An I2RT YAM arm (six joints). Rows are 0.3 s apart.
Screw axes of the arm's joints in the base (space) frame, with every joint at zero. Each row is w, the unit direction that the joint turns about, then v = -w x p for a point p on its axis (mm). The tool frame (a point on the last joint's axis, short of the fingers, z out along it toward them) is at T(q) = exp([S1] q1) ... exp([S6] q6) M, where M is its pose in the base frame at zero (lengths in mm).
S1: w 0 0 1 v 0 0 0
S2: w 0 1 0 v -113.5 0 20
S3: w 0 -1 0 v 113.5 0 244
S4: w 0 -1 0 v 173.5 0 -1
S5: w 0 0 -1 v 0 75 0
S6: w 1 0 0 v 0 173.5 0
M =
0 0 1 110.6
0 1 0 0
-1 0 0 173.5
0 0 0 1
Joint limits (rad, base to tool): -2.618..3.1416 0..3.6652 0..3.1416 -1.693..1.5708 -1.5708..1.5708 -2.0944..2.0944
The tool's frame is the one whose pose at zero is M.
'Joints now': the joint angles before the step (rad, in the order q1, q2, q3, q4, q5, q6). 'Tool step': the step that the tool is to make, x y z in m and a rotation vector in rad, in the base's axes. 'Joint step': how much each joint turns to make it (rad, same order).
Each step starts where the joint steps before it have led.
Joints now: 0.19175, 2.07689, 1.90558, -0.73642, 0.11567, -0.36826
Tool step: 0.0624, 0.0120, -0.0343, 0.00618, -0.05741, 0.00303
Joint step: -0.00009, 0.28182, 0.30702, 0.03298, 0.00176, -0.00555
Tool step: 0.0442, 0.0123, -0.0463, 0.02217, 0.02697, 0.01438
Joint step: 0.00470, 0.34912, 0.47233, -0.14647, -0.02675, 0.01027
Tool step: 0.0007, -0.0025, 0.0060, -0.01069, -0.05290, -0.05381
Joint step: -0.00141, -0.04420, -0.07663, 0.07927, 0.05020, 0.02579
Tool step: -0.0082, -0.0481, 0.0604, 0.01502, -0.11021, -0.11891
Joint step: -0.07949, -0.13142, -0.04080, 0.01647, 0.02981, 0.02630
